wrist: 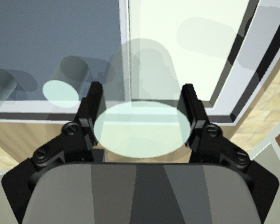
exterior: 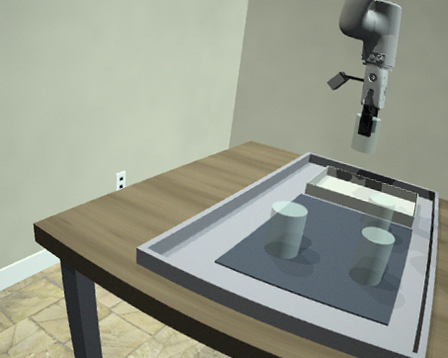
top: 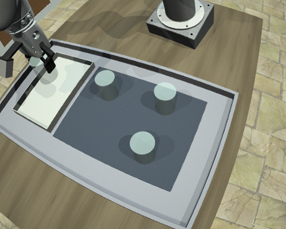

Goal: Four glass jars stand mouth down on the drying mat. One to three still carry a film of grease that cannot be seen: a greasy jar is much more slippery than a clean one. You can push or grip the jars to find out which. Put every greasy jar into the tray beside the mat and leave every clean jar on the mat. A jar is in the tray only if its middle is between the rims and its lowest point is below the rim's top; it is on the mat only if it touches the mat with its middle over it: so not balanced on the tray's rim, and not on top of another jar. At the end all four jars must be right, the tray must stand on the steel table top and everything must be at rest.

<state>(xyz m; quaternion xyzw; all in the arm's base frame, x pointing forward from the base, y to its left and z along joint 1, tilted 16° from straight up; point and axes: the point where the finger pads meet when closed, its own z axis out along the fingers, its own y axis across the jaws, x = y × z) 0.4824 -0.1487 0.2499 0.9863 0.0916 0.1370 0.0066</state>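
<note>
Now: the tray 20 cm below my hand, 8 cm to the right of it and 1 cm behind it. Round my hand: steel table top: 20 cm below, 13 cm to the left, 4 cm behind; then dark drying mat: 23 cm to the left, 20 cm below, 7 cm behind.
</note>
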